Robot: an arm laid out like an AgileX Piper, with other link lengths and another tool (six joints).
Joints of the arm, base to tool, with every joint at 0 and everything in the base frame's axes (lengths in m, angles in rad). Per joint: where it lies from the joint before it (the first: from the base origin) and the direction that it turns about. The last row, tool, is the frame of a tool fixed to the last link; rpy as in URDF.
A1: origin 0 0 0.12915 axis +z
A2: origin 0 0 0 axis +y
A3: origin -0.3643 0 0.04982 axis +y
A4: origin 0.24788 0 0.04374 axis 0.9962 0 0.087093
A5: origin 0 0 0 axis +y
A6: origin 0.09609 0 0.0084 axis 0.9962 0 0.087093
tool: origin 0.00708 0 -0.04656 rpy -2.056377 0.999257 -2.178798
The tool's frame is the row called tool.
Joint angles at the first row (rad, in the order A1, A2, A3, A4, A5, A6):
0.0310 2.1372 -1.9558 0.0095 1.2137 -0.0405
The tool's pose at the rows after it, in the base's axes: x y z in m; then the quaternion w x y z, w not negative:
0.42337, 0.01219, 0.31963, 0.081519, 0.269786, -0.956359, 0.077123
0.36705, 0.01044, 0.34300, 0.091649, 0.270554, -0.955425, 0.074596
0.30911, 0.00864, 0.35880, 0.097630, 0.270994, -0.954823, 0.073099
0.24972, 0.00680, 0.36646, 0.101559, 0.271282, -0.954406, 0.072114
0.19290, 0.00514, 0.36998, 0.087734, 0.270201, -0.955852, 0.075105
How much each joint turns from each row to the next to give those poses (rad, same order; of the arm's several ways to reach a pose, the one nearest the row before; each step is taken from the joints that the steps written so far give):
0.0000 -0.1381 0.1829 -0.0008 0.0012 0.0000
0.0000 -0.1652 0.1862 0.0000 0.0000 0.0000
0.0000 -0.1616 0.1741 0.0000 0.0000 0.0000
0.0000 -0.1610 0.1682 0.0000 0.0009 0.0000
0.0000 -0.1641 0.1456 0.0009 -0.0100 0.0000

